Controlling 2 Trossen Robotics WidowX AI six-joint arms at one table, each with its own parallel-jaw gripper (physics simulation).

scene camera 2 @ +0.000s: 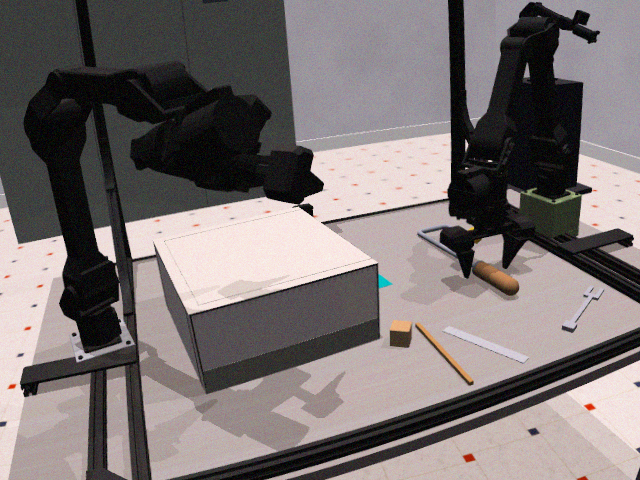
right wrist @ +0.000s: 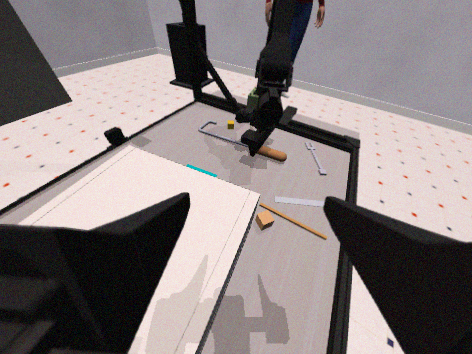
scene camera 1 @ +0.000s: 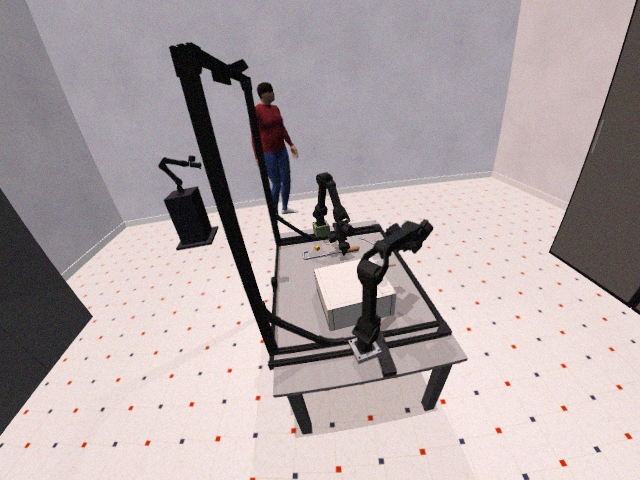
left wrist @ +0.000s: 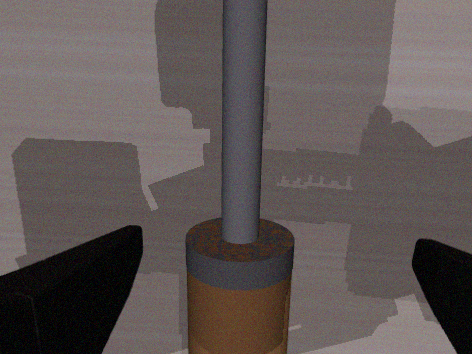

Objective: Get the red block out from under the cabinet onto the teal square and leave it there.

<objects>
my left gripper: open, holds nothing
my right gripper: open, holds nothing
a hooked tool (scene camera 2: 501, 281): on the table
</objects>
